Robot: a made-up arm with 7 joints.
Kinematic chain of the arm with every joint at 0, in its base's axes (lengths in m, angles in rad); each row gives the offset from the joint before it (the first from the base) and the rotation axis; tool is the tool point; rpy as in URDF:
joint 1: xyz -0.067 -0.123 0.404 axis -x
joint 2: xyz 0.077 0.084 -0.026 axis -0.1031 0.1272 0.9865
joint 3: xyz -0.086 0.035 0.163 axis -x
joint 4: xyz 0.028 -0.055 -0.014 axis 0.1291 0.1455 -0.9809
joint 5: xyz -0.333 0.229 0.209 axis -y
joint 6: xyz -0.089 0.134 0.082 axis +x
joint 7: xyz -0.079 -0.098 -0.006 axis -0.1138 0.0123 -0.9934
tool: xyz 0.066 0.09 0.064 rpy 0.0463 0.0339 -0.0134
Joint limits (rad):
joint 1: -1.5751..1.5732
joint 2: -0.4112..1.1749
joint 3: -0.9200..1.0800
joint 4: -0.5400..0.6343
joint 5: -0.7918..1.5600
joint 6: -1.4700..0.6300
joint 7: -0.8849..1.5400
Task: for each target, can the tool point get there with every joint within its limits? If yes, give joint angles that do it. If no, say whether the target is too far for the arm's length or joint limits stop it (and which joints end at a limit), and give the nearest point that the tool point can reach.
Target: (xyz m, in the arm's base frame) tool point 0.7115 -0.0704 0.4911
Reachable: no: joint limits stop it (at a limit: joint 2, joint 3, joint 4, joint 5, joint 6) | nearest point 0.2613 0.1932 0.9275 | short by 0.680 m
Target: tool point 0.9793 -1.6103 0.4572
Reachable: no: too far | nearest point 0.1252 -0.8972 0.5106 | short by 1.114 m
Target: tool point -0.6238 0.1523 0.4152
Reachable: yes | joints 0.9215 0.9558 0.2441 0.4736 1.2072 0.1205 -0.2930
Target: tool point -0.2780 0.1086 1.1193
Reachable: yes | joints -0.1594 0.0825 -0.4857 0.4780 0.3979 -0.8905 0.4594
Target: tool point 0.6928 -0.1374 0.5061
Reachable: no: joint limits stop it (at a limit: joint 1, joint 2, joint 3, joint 4, joint 5, joint 6) | nearest point 0.2608 -0.1887 1.0116 | short by 0.667 m
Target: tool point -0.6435 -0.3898 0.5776
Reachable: yes | joints -1.1308 0.3563 -0.0197 -0.2999 1.1786 -0.4335 0.3676
